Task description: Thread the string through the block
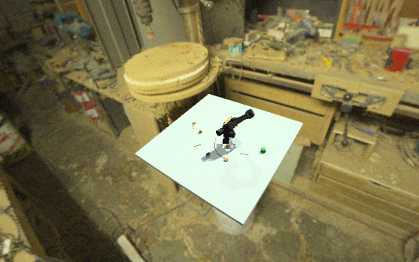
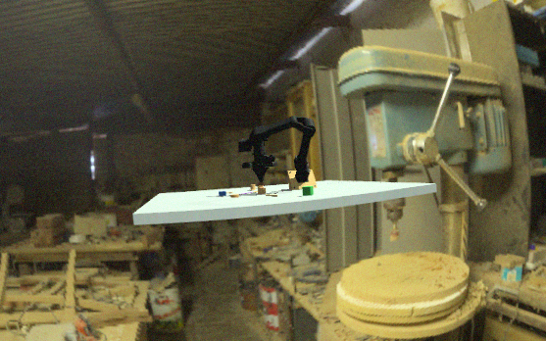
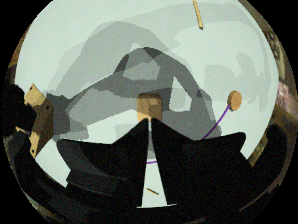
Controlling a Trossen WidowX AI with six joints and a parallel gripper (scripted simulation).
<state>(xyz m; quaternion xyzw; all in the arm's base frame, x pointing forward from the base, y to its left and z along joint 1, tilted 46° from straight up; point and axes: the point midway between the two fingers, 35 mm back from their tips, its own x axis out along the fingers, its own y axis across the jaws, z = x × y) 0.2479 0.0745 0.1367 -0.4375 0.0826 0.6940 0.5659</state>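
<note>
My gripper tip is now 40 mm above the wooden block. The rest, counted from my gripper tip: round wooden button 140 mm ahead, 100 mm to the left, 50 mm below; then small blue piece 200 mm ahead, 90 mm to the right, 50 mm below; then thin wooden stick 10 mm ahead, 150 mm to the right, 60 mm below.
</note>
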